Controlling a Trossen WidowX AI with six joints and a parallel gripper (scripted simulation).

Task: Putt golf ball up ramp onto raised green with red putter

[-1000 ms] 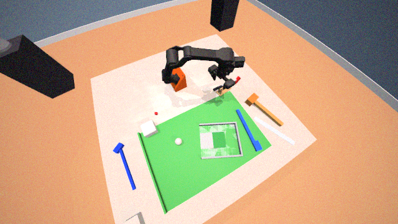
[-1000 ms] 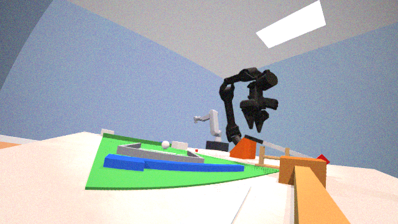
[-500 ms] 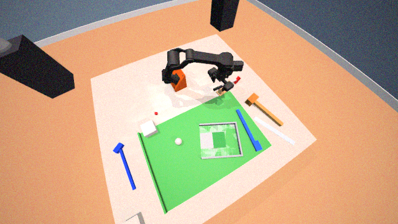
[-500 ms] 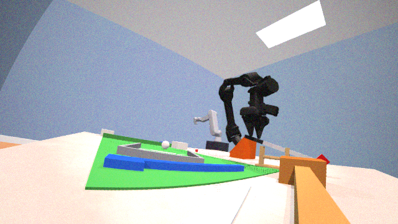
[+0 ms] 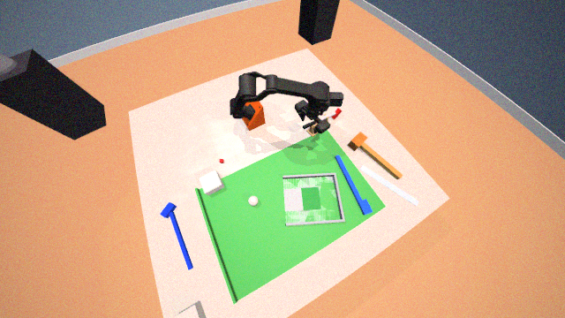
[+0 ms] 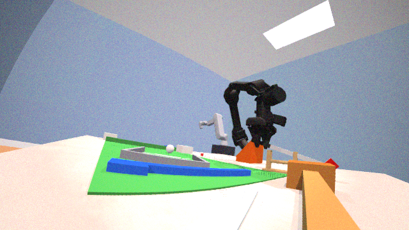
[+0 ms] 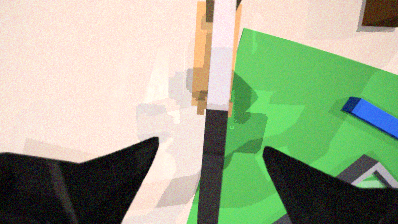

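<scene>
Right now the wooden stand is 1 cm behind my gripper tip, 8 cm to the left of it and 4 cm below it. Also, from my gripper tip: red putter (1 cm behind, 10 cm to the left, 1 cm below); green mat (24 cm ahead, 26 cm to the right, 8 cm below); white golf ball (16 cm ahead, 41 cm to the right, 6 cm below).
</scene>
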